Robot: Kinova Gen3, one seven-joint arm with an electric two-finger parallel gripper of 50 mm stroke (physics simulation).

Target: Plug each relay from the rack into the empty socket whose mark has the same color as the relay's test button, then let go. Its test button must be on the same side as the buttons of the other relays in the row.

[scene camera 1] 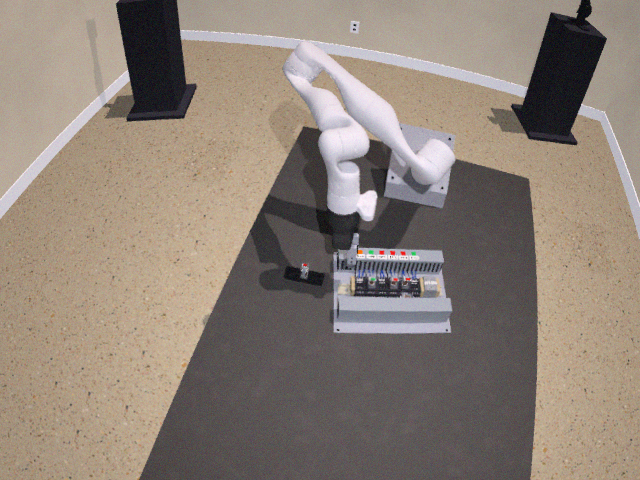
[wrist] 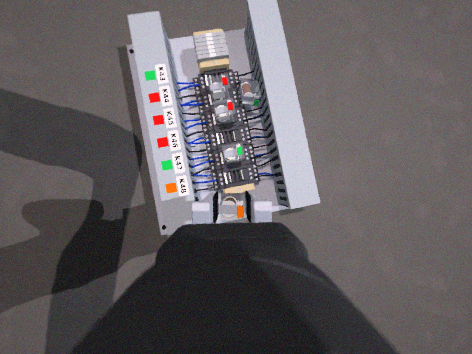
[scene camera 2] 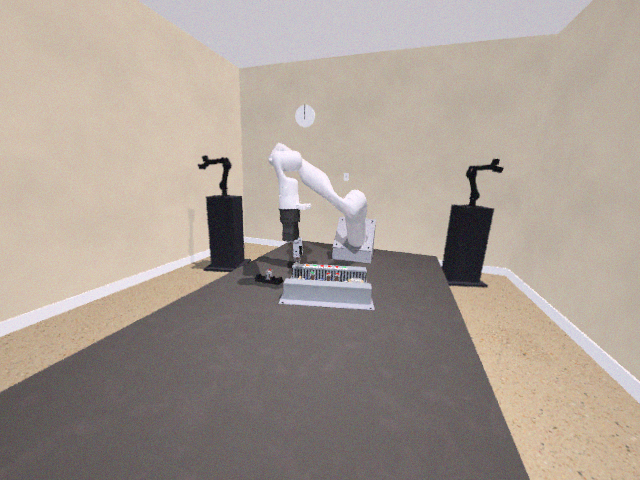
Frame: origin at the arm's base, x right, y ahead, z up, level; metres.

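Seen in the pictures: gripper, fingertip midpoint: (scene camera 1: 352, 258) (wrist: 232, 202) (scene camera 2: 298, 256); arm's base, origin of the base link: (scene camera 2: 356, 239).
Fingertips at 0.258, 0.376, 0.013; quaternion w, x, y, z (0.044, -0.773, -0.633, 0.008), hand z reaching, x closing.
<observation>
Pixels of each thing's middle, then the offset from my fingertips to it, as dx, dy, dz. "spot": a spot on its surface instead.
- clear relay with an orange test button, body centre: (wrist: 232, 206) +0.005, +0.000, -0.005
- K47, body centre: (wrist: 232, 154) (scene camera 1: 372, 281) -0.058, +0.017, -0.076
- K45, body centre: (wrist: 224, 113) (scene camera 1: 394, 281) -0.119, +0.018, -0.076
- K44, body centre: (wrist: 219, 91) (scene camera 1: 405, 281) -0.151, +0.019, -0.075
- K48 socket, surface spot: (wrist: 236, 176) spot: -0.027, +0.017, -0.092
- orange mark, body centre: (wrist: 171, 187) -0.030, -0.072, -0.061
- K46 socket, body centre: (wrist: 226, 129) (scene camera 1: 387, 287) -0.104, +0.018, -0.104
- relay with a red button, body centre: (scene camera 1: 304, 271) +0.121, -0.028, -0.097
- black rack, body centre: (scene camera 1: 304, 275) (scene camera 2: 269, 278) +0.122, -0.028, -0.112
- loose relay with a green button, body centre: (wrist: 248, 91) (scene camera 1: 406, 298) -0.151, +0.064, -0.091
- grey duct, body centre: (wrist: 277, 108) (scene camera 1: 395, 310) (scene camera 2: 327, 291) -0.116, +0.101, -0.091
My gripper (scene camera 1: 352, 259) (scene camera 2: 296, 261) (wrist: 232, 202) is shut on a clear relay with an orange test button (wrist: 240, 211), above the board's K48 end. In the wrist view this button is on the right, like those of the seated relays: green at K47 (wrist: 232, 154), red at K45 (wrist: 224, 114) and red at K44 (wrist: 218, 90). The K48 socket (wrist: 236, 176), with an orange mark (wrist: 171, 188), is empty. The K46 socket (wrist: 226, 137), marked red (wrist: 162, 142), and the K43 socket, marked green (wrist: 150, 75), look empty. A relay with a red button (scene camera 1: 305, 270) stands in the black rack (scene camera 1: 315, 279) (scene camera 2: 261, 279).
A loose relay with a green button (wrist: 248, 92) lies between the sockets and one grey duct (wrist: 287, 115). The other duct (wrist: 145, 35) carries the marks. Grey terminal blocks (wrist: 211, 46) stand at the K43 end. Wires run along both sides of the sockets.
</observation>
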